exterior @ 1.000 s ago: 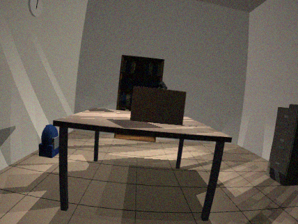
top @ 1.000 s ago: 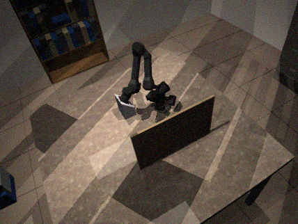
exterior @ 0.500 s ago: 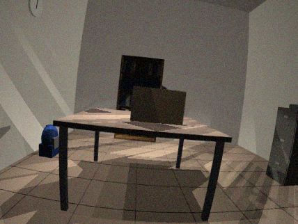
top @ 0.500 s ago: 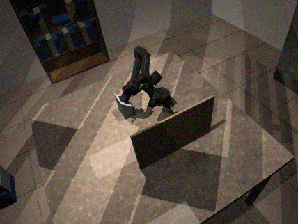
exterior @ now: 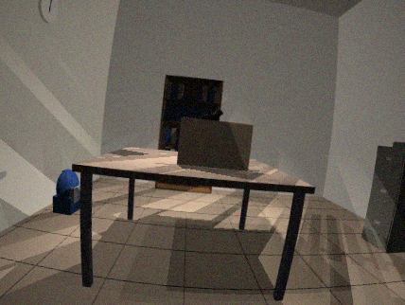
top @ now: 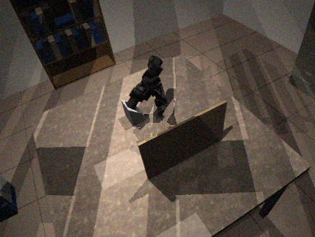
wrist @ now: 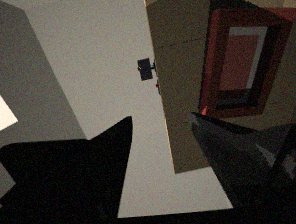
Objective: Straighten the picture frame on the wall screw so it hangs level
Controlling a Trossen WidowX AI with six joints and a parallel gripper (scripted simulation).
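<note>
Now: the picture frame 130 mm ahead of my gripper tip, 20 mm to the left of it and 170 mm below it. Also, from my gripper tip: wall panel (130 mm ahead, 30 mm to the left, 170 mm below).
</note>
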